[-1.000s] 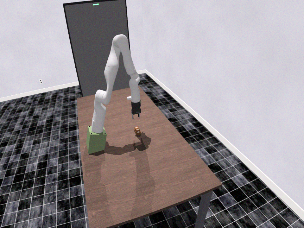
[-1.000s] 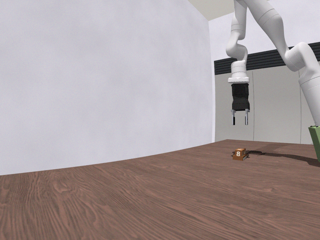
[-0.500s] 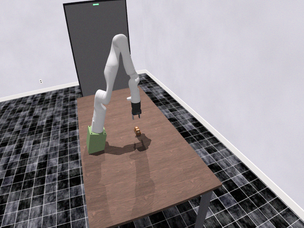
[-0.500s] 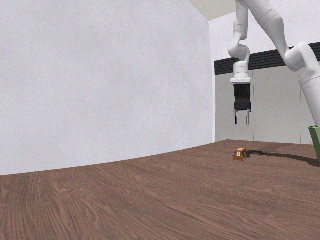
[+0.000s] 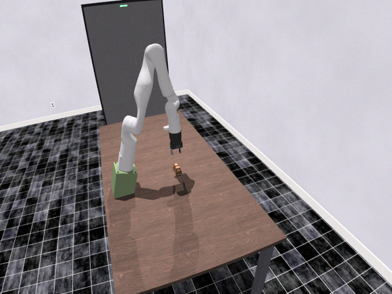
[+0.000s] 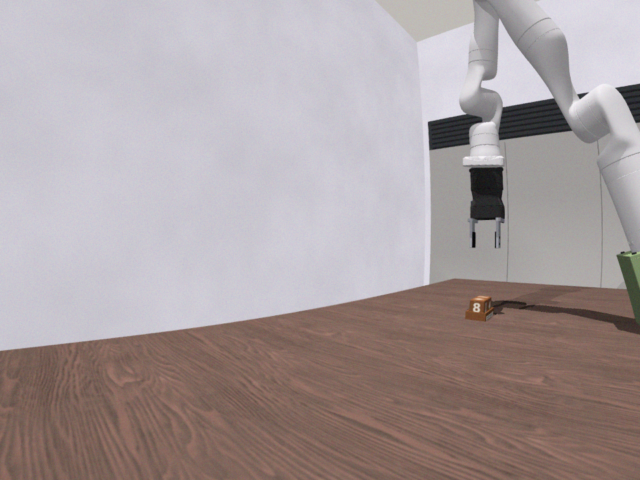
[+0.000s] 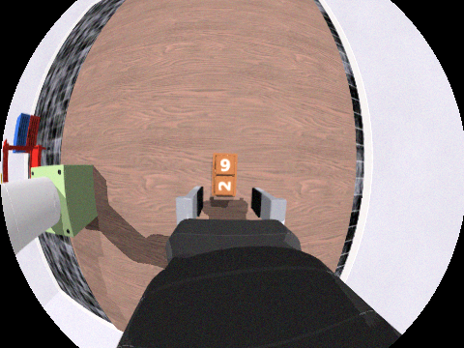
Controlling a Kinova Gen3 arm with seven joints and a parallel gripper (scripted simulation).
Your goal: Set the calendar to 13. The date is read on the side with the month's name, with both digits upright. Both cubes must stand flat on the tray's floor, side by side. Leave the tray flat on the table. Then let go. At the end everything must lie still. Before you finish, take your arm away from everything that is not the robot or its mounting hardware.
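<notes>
Now: hand 14 cm above the brown number cube. The rest, counted from my hand: calendar tray (16 cm below, 2 cm to the left).
</notes>
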